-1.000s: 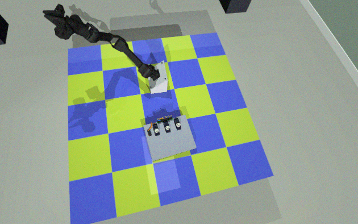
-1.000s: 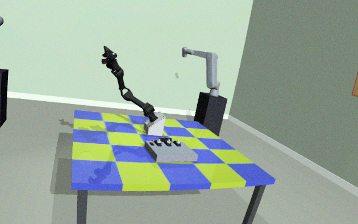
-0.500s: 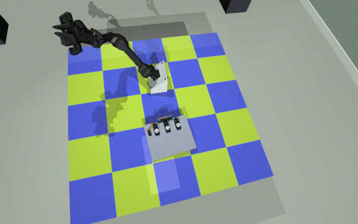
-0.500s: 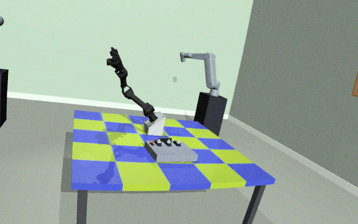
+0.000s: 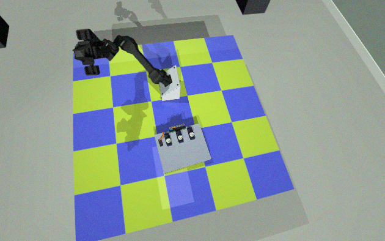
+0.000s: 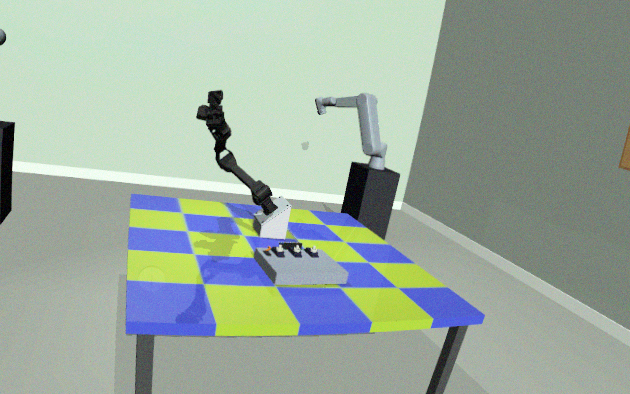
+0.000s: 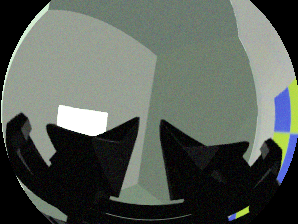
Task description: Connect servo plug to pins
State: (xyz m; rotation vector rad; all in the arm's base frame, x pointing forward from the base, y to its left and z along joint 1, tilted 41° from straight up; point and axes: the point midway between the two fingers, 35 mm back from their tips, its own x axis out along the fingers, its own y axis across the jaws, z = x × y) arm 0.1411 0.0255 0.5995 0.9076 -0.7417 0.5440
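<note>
Now: the blue band 530 mm below my gripper tip, 340 mm to the left of it and 190 mm ahead of it. Also, from my gripper tip: grey printed holder 580 mm below, 390 mm to the left, 350 mm ahead.
</note>
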